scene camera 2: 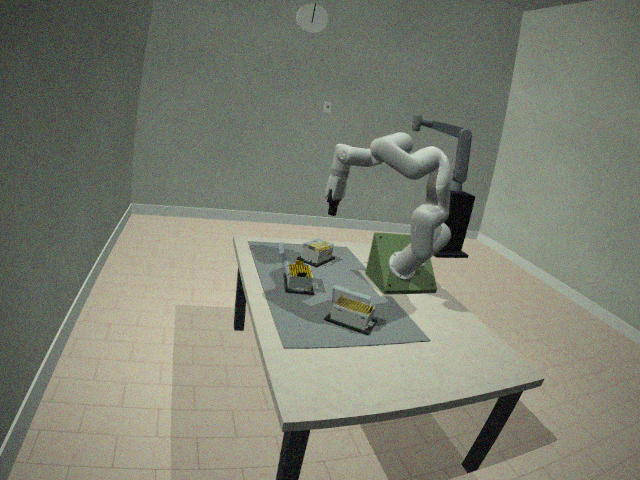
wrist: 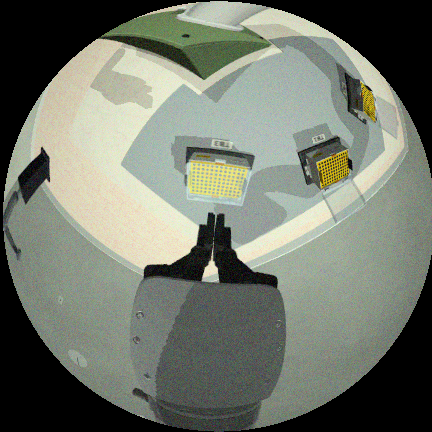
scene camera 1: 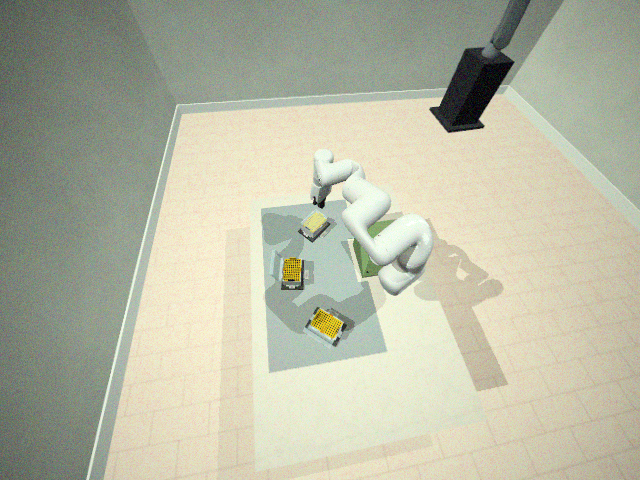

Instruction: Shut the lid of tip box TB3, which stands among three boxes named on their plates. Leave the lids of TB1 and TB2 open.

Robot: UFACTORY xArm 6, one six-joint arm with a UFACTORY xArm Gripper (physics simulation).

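Pixels of known places: gripper, fingertip midpoint: (scene camera 2: 331, 214) (wrist: 214, 222) (scene camera 1: 320, 206); arm's base, link origin: (scene camera 2: 401, 266).
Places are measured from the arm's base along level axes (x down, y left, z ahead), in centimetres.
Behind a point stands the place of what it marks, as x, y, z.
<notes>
TB3 (scene camera 1: 314, 223) @(1.0, -24.4, 27.7) (scene camera 2: 317, 250) @(2.1, -20.4, 30.0) (wrist: 218, 181) @(1.1, -25.8, 26.9) is the box at the back of the mat, its plate readable in the wrist view. Its clear lid lies down over the pale-looking yellow rack. My gripper (scene camera 1: 318, 205) @(-13.0, -23.8, 24.9) (scene camera 2: 332, 213) @(-13.0, -23.8, 24.9) (wrist: 214, 222) @(-13.0, -23.8, 24.9) is shut and empty, above and apart from TB3 on its far side. TB1 (scene camera 1: 292, 269) @(3.1, -2.1, 43.5) (scene camera 2: 299, 276) @(2.7, 3.5, 45.8) (wrist: 332, 167) @(3.0, -2.6, 42.8) stands in the middle; its clear lid (scene camera 1: 276, 264) @(-0.8, -4.5, 50.3) (wrist: 344, 200) @(-1.5, -3.8, 50.7) is open. The front box (scene camera 1: 327, 324) (scene camera 2: 352, 311) @(1.6, 31.1, 37.5) (wrist: 367, 101), TB2 by elimination, has its lid (scene camera 2: 351, 294) @(-5.1, 32.1, 39.8) up; its plate is not readable.
The boxes stand on a blue-grey mat (scene camera 1: 289, 356) @(8.8, 34.0, 51.7) (scene camera 2: 305, 335) @(8.8, 32.3, 52.3) (wrist: 250, 105) @(8.8, -10.1, 20.9) on the pale table (scene camera 1: 361, 413) @(9.1, 59.8, 28.5) (scene camera 2: 387, 377) @(9.1, 55.9, 36.0). My arm's green base (scene camera 1: 369, 271) @(5.8, 6.0, 7.0) (scene camera 2: 379, 263) @(0.1, -2.7, 9.6) (wrist: 215, 55) @(-0.9, -8.4, 9.6) is to the mat's right in the scene views. A black pedestal (scene camera 1: 473, 85) (scene camera 2: 460, 222) (wrist: 36, 175) with a grey arm stands beyond the table.
</notes>
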